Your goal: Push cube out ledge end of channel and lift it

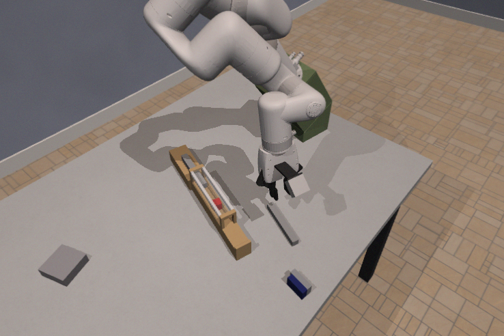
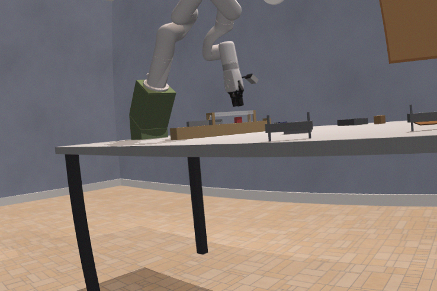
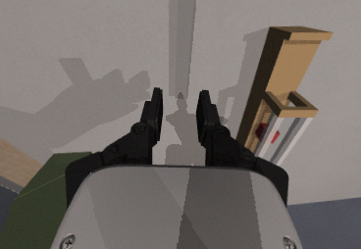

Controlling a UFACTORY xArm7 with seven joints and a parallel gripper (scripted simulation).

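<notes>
My gripper is now 120 mm short of the wooden channel, 160 mm to the left of it and 80 mm above it. From my hand the other things lie so: brown cube (640 mm ahead, 160 mm to the left, 130 mm below); flat grey block (530 mm ahead, 250 mm to the right, 130 mm below); blue block (100 mm ahead, 180 mm to the left, 130 mm below).
</notes>
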